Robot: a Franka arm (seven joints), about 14 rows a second.
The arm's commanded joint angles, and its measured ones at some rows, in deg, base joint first. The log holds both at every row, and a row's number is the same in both.
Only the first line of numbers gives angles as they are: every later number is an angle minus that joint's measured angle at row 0.
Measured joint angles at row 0:
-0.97 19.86 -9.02 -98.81 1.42 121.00 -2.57
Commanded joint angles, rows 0 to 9:
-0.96 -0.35 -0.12 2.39 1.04 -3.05 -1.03
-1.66 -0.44 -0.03 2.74 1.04 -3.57 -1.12
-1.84 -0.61 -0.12 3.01 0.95 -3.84 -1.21
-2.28 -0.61 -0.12 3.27 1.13 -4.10 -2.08
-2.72 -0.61 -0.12 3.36 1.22 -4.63 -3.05
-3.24 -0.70 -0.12 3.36 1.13 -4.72 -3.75
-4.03 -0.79 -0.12 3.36 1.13 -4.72 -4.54
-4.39 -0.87 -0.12 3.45 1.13 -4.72 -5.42
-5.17 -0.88 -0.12 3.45 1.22 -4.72 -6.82
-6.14 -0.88 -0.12 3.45 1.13 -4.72 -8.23
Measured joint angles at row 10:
-4.60 -0.13 -0.15 2.95 0.00 -3.30 -5.40
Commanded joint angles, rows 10 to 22:
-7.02 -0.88 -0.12 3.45 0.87 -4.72 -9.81
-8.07 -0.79 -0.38 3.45 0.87 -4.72 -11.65
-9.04 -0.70 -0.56 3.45 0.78 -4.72 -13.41
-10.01 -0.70 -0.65 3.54 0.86 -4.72 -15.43
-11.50 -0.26 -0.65 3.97 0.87 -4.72 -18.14
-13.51 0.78 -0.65 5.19 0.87 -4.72 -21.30
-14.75 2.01 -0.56 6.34 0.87 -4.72 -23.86
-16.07 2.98 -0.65 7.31 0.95 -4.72 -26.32
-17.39 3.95 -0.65 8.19 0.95 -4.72 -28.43
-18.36 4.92 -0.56 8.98 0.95 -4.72 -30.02
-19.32 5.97 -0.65 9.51 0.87 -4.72 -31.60
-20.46 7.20 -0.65 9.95 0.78 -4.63 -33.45
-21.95 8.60 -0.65 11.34 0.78 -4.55 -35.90
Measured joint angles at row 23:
-19.89 5.04 -0.71 7.19 0.00 -3.37 -31.98
